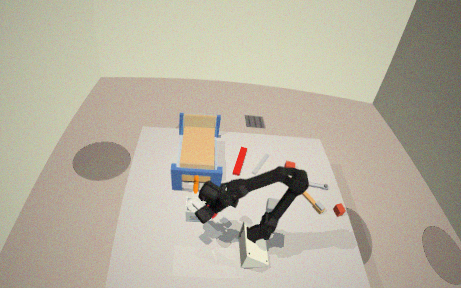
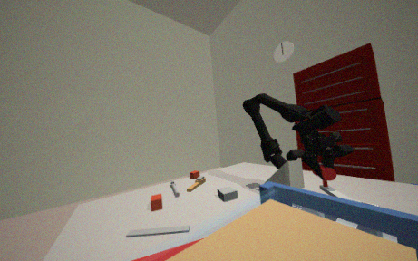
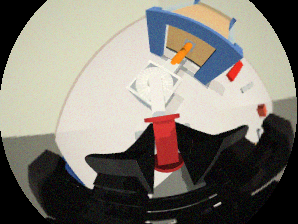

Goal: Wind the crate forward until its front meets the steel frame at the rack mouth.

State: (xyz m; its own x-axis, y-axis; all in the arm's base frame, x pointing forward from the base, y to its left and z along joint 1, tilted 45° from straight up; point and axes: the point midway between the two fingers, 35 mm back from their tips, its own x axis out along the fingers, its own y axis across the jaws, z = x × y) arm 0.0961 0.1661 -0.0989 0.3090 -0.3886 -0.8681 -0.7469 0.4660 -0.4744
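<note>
My gripper tip is 20 mm short of the winch handle, 10 mm to the right of it and 30 mm above it. The rest, counted from my gripper tip: red knob 10 mm behind, 10 mm to the right; then blue frame 220 mm ahead, 70 mm to the left, 30 mm below; then grey winch 40 mm ahead, 50 mm to the left, 100 mm below.
</note>
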